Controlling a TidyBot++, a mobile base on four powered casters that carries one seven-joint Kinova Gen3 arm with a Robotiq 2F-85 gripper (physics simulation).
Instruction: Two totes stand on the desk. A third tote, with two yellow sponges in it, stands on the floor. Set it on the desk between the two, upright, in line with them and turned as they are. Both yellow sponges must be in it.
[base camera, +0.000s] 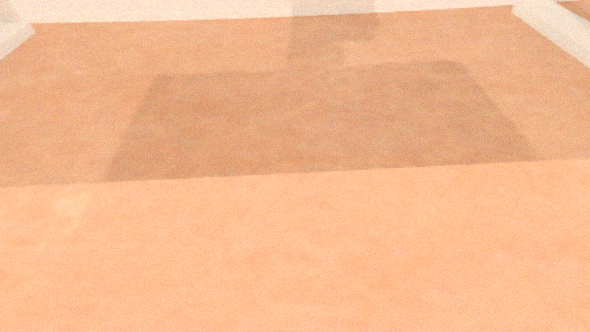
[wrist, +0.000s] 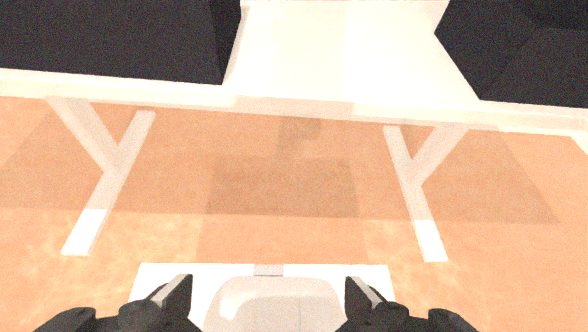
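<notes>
My gripper (wrist: 270, 292) is open with nothing between its fingers, above the white robot base at the bottom of the wrist view. One dark tote (wrist: 110, 40) stands on the white desk (wrist: 325, 60) at the upper left of the wrist view. Another dark tote (wrist: 525, 65) stands on the desk at the upper right. Both are cut off by the view's edge. A stretch of desk top shows between them. The third tote and the yellow sponges do not show in either view.
The desk's left leg (wrist: 112, 167) and right leg (wrist: 412, 185) reach the orange floor (base camera: 300, 250) (wrist: 500, 275) in front of the base. In the base camera view, pale desk feet (base camera: 12, 37) (base camera: 555, 30) show at both upper corners. A shadow lies between them.
</notes>
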